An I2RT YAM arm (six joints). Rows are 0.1 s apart.
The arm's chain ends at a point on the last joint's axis. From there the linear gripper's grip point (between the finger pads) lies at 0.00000 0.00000 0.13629 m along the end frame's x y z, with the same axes.
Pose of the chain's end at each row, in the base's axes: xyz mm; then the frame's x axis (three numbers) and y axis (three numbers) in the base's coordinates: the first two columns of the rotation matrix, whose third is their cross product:
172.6, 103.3, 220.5, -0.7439, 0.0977, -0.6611, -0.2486, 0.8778, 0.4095
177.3, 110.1, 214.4, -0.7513, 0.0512, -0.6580, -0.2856, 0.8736, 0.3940
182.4, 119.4, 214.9, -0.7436, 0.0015, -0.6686, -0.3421, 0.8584, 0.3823
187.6, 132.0, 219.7, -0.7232, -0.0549, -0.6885, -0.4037, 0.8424, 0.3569
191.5, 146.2, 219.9, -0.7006, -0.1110, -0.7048, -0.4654, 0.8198, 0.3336
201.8, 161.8, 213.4, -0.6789, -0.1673, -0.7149, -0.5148, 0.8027, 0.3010
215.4, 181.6, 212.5, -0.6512, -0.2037, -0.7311, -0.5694, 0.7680, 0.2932
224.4, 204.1, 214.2, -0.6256, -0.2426, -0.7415, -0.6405, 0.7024, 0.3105
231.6, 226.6, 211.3, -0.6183, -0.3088, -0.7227, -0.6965, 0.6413, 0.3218
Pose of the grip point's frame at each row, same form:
257.1, 167.2, 134.8, -0.7439, 0.0977, -0.6611, -0.2486, 0.8778, 0.4095
258.4, 176.1, 126.9, -0.7513, 0.0512, -0.6580, -0.2856, 0.8736, 0.3940
260.7, 189.3, 128.0, -0.7436, 0.0015, -0.6686, -0.3421, 0.8584, 0.3823
264.0, 205.1, 133.6, -0.7232, -0.0549, -0.6885, -0.4037, 0.8424, 0.3569
265.2, 222.8, 134.6, -0.7006, -0.1110, -0.7048, -0.4654, 0.8198, 0.3336
273.1, 239.8, 127.4, -0.6789, -0.1673, -0.7149, -0.5148, 0.8027, 0.3010
283.8, 264.4, 128.5, -0.6512, -0.2037, -0.7311, -0.5694, 0.7680, 0.2932
285.1, 295.3, 133.1, -0.6256, -0.2426, -0.7415, -0.6405, 0.7024, 0.3105
281.2, 322.3, 127.9, -0.6183, -0.3088, -0.7227, -0.6965, 0.6413, 0.3218

